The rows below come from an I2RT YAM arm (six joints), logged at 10 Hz.
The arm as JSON. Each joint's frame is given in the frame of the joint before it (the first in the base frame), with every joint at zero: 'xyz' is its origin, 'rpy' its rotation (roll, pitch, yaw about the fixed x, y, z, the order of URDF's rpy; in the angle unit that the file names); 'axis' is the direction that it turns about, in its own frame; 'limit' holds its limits. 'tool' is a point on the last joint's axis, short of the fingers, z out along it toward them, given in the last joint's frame.
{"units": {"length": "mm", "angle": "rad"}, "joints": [
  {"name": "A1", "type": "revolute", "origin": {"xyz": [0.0, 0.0, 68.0], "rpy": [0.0, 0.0, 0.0]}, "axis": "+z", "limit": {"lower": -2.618, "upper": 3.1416}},
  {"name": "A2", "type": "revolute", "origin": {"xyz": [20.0, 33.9, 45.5], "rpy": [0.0, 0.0, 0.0]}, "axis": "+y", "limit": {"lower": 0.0, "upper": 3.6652}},
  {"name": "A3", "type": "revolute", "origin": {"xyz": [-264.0, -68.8, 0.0], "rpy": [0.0, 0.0, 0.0]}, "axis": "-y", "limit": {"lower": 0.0, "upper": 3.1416}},
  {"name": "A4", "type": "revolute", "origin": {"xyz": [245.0, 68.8, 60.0], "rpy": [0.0, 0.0, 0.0]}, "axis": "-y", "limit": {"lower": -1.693, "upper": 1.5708}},
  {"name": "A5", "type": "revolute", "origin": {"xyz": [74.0, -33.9, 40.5], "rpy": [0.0, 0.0, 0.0]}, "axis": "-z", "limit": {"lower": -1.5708, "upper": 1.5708}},
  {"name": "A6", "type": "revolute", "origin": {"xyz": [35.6, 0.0, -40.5], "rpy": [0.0, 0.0, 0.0]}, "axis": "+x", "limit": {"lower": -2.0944, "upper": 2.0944}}
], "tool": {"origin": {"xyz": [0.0, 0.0, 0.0], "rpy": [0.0, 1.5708, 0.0]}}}
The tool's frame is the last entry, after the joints.
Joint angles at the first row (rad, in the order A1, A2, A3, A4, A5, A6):
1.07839 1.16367 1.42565 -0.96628 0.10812 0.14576
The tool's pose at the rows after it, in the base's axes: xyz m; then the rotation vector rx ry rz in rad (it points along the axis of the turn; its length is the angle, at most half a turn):
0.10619 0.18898 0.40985 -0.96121 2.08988 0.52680
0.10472 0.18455 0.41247 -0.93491 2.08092 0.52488
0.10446 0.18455 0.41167 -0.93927 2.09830 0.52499
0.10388 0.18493 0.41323 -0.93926 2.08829 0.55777
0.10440 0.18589 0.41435 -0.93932 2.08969 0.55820
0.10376 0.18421 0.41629 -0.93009 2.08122 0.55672
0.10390 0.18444 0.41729 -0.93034 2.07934 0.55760
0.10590 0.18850 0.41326 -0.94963 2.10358 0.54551
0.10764 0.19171 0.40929 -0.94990 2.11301 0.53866
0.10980 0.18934 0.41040 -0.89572 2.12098 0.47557
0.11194 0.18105 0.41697 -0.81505 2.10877 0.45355
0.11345 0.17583 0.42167 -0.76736 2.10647 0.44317
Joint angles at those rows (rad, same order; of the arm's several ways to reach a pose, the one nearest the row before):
1.07809 1.14990 1.42437 -0.95452 0.11738 0.15983
1.07679 1.13362 1.42179 -0.95221 0.13223 0.16778
1.07685 1.13782 1.42651 -0.96867 0.12613 0.17481
1.07683 1.13424 1.42541 -0.95398 0.10644 0.17952
1.07669 1.14040 1.43400 -0.95747 0.10570 0.18027
1.07683 1.13461 1.43616 -0.95568 0.11315 0.18043
1.07670 1.13679 1.44116 -0.95678 0.11275 0.17949
1.07633 1.15534 1.44371 -0.97063 0.10582 0.17783
1.07670 1.16372 1.43367 -0.96196 0.10834 0.18078
1.07299 1.16530 1.44113 -0.97436 0.17116 0.19387
1.05205 1.14664 1.44929 -0.97102 0.21084 0.21196
1.03634 1.13906 1.46155 -0.97704 0.22854 0.22458

